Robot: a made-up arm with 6 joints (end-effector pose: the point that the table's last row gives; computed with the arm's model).
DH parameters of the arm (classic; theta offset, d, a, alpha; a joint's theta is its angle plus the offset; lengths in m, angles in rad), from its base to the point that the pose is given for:
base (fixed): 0 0.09 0 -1.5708
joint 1: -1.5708 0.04 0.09 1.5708
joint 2: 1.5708 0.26 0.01 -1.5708
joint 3: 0 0.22 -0.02 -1.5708
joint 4: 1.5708 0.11 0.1 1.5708
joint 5: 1.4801 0 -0.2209 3.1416
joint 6: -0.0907 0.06 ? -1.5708
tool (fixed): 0 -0.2 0 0
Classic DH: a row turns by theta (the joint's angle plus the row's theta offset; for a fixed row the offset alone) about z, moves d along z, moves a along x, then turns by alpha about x.
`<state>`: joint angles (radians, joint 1 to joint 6).
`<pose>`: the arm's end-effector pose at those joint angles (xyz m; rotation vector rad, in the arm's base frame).
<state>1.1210 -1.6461 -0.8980 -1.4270 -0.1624 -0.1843</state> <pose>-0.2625 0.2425 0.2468 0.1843 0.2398 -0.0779</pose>
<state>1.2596 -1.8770 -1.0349 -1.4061 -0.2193 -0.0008</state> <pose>-0.1268 0.2950 0.2174 0.2544 -0.0156 -0.3272</pose>
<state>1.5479 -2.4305 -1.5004 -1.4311 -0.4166 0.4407</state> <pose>0.2273 0.1735 0.1085 -0.2085 -0.8157 -0.8804</pose>
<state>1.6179 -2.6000 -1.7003 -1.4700 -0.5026 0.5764</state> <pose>0.2942 0.0552 0.1049 -0.5539 -1.1053 -0.9271</pose>
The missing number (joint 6, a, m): -0.11
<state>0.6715 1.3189 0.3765 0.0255 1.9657 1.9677</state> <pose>-0.0850 -0.0903 0.3503 -1.3124 0.3189 0.1240</pose>
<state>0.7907 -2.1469 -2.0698 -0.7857 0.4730 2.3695</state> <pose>-0.0933 0.0471 0.4979 -0.4692 2.7491 0.8600</pose>
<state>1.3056 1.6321 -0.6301 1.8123 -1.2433 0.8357</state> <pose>-0.1755 -0.2268 0.1358 -0.1138 -0.1472 -0.1589</pose>
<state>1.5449 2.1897 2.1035 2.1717 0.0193 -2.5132</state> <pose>0.1350 -0.4674 0.4944 -0.6031 1.9217 1.0967</pose>
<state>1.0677 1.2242 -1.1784 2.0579 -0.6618 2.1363</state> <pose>-0.1578 -0.2304 0.1628 -0.3206 -0.4513 -0.6196</pose>
